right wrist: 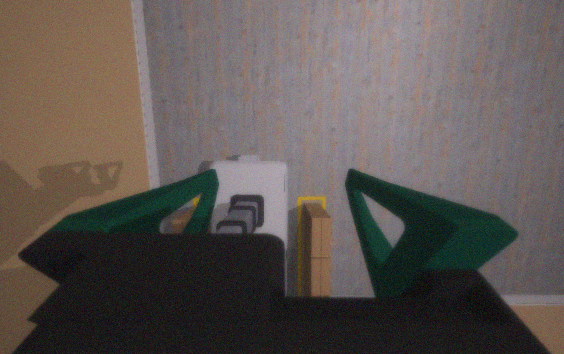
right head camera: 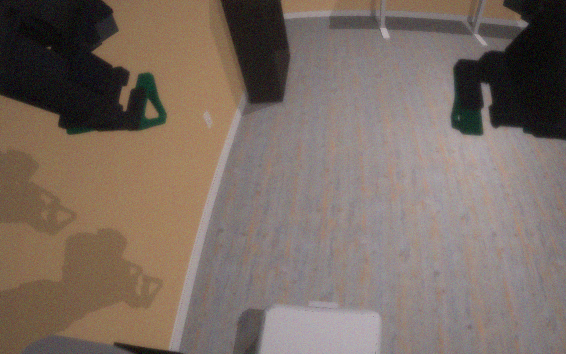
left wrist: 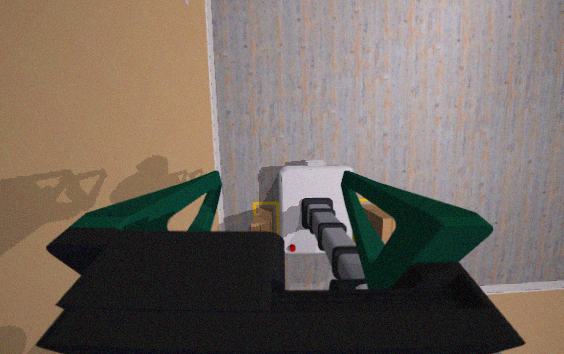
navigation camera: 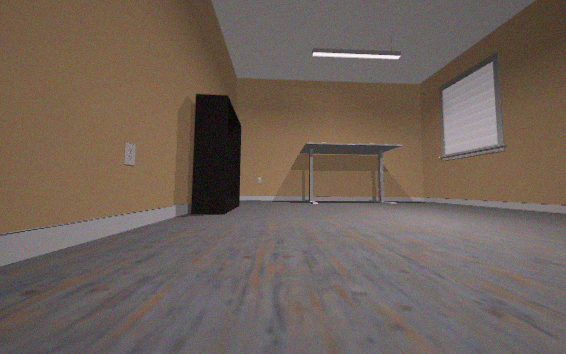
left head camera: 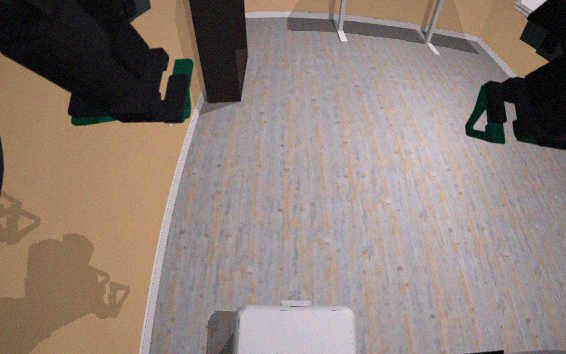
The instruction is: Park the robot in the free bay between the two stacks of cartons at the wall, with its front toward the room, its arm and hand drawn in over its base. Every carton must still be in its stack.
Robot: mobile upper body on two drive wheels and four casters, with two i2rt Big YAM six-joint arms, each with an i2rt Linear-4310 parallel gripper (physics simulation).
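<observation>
My white base (left head camera: 296,330) (right head camera: 322,330) (left wrist: 315,185) (right wrist: 275,185) stands between two brown carton stacks, its front toward the room. The left stack (left wrist: 262,220) and the right stack (left wrist: 382,220) (right wrist: 320,235) look upright where they show. Yellow floor lines (left wrist: 266,203) (right wrist: 312,199) edge them, with narrow gaps beside the base. The base's front edge shows past the stacks' room-side ends. Fingers and wrist housings hide much of both stacks. My left gripper (left wrist: 281,177) and my right gripper (right wrist: 281,176) are open and empty, held high, pointing down.
A wall with a white baseboard (left head camera: 172,200) (right head camera: 205,225) runs along the left. A tall black cabinet (left head camera: 220,50) (right head camera: 260,55) (navigation camera: 212,155) stands against it further ahead. A grey table (navigation camera: 350,148) stands at the far wall. Another baseboard (left wrist: 525,287) (right wrist: 530,300) runs behind the base.
</observation>
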